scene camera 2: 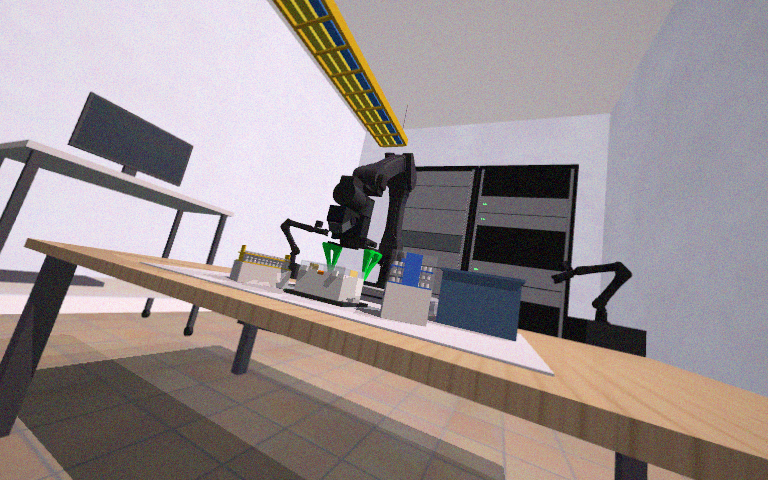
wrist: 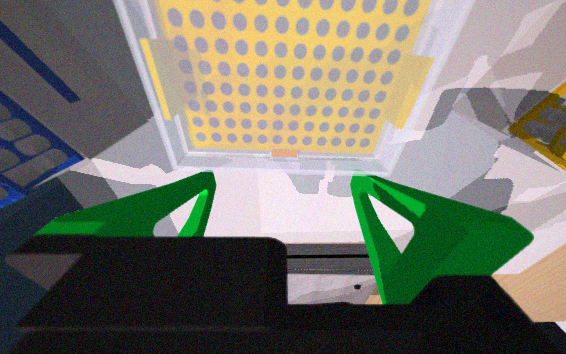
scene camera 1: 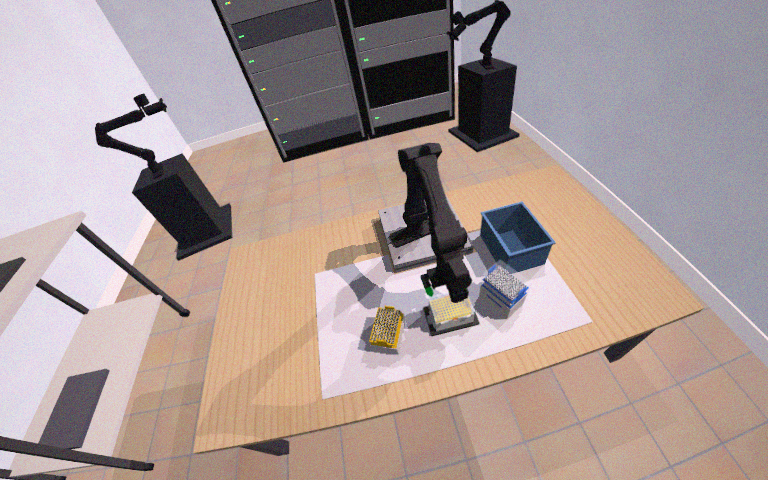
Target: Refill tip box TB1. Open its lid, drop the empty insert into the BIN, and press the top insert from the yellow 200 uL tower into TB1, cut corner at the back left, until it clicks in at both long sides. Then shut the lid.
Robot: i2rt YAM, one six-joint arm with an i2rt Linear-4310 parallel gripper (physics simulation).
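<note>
Tip box TB1 (scene camera 1: 451,319) (scene camera 2: 328,287) stands in a dark holder, with a clear lid that looks shut over it. Its yellow insert (scene camera 1: 450,308) (wrist: 287,82) shows rows of grey holes through the lid. An orange mark (wrist: 284,153) shows at the box's edge nearest the fingers. My gripper (scene camera 2: 350,273) (wrist: 283,177) is open and empty, its green fingertips apart beside the box's arm-side edge; the arm hides part of it in scene camera 1. The yellow tower (scene camera 1: 386,327) (scene camera 2: 256,270) stands left of TB1. The blue BIN (scene camera 1: 529,257) (scene camera 2: 480,305) stands at the back right.
A blue-topped tip tower (scene camera 1: 505,284) (scene camera 2: 405,302) (wrist: 32,145) stands right of TB1, between it and the bin. The arm's base plate (scene camera 1: 407,261) lies behind TB1. The tower and boxes stand on a white mat (scene camera 1: 351,373) on the wooden table (scene camera 1: 254,339).
</note>
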